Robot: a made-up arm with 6 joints.
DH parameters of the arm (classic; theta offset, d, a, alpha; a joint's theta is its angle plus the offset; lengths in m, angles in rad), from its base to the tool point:
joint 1: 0 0.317 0 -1.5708
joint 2: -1.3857 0 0.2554 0
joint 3: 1.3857 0 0.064 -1.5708
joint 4: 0 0.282 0 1.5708
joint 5: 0 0 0.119 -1.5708
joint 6: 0 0.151 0 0
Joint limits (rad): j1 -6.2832..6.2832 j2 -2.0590..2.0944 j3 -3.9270..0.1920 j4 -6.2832..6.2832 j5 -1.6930..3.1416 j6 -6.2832..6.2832
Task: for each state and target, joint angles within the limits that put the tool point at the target. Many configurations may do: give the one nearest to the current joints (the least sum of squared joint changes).
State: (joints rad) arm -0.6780 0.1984 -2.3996 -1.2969 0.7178 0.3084
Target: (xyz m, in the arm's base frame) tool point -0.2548 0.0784 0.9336
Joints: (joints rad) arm -0.8704 -0.6366 -2.7317 -1.2933 1.5626 0.3084
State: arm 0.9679 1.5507 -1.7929 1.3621 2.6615 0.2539
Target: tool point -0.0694 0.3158 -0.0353
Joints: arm 1.1710 1.8058 -1.7899 1.4148 2.4181 0.2539
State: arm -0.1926 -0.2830 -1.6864 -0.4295 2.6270 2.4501
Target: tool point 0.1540 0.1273 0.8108
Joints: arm 0.4610 -0.4069 -2.2758 0.2471 1.9837 2.4501
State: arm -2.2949 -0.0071 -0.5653 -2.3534 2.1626 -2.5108
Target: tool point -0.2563 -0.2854 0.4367
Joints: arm -1.9789 -0.0619 -0.4913 -2.4537 2.2049 -2.5108
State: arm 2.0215 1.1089 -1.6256 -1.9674 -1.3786 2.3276
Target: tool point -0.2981 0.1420 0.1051
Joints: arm 2.1718 1.3602 -1.5514 -1.9996 -1.2306 2.3276
